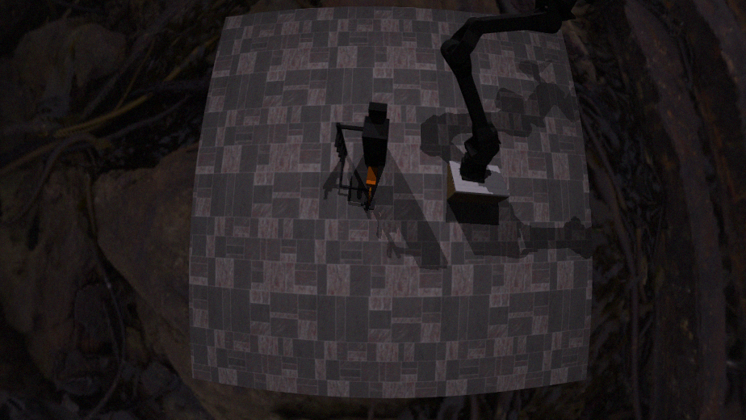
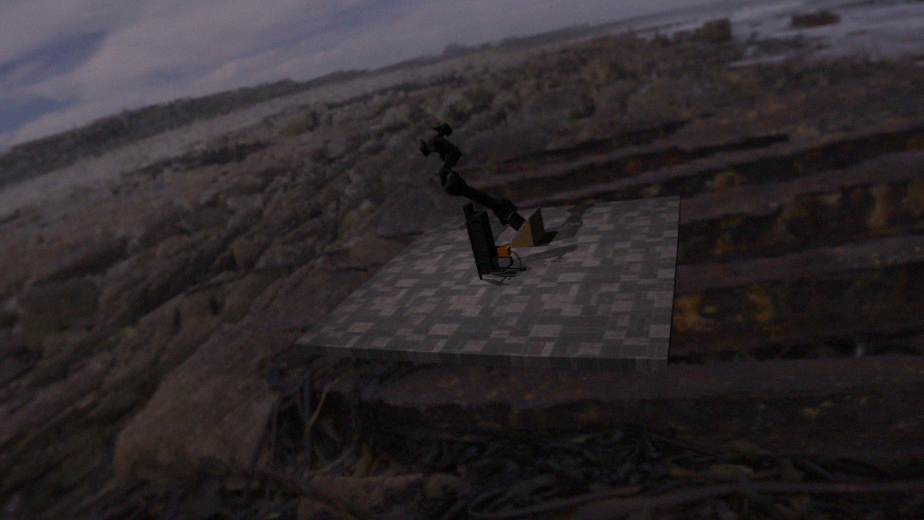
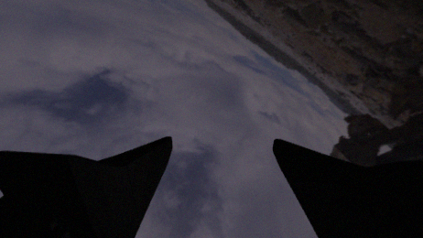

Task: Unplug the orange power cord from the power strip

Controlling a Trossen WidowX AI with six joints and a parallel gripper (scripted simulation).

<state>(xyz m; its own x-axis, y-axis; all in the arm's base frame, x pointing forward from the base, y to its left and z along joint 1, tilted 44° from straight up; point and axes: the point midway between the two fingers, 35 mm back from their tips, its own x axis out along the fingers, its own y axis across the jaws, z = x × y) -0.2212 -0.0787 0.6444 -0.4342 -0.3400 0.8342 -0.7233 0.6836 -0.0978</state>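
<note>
Now: gripper tip 480 mm short of the orange plug, 560 mm to the right of it and 430 mm above it.
</note>
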